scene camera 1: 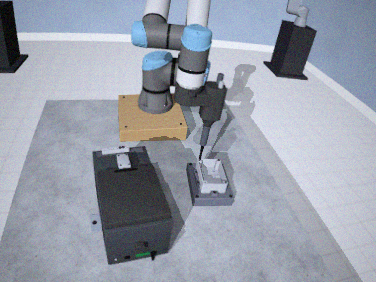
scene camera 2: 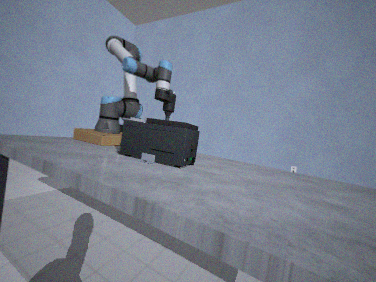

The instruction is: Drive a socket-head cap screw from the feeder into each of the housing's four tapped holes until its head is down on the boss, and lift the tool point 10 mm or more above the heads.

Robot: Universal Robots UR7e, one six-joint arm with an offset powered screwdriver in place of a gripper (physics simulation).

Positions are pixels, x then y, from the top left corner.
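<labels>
Dark grey fixture plate (scene camera 1: 204,199) is 88 cm from the lens.
</labels>
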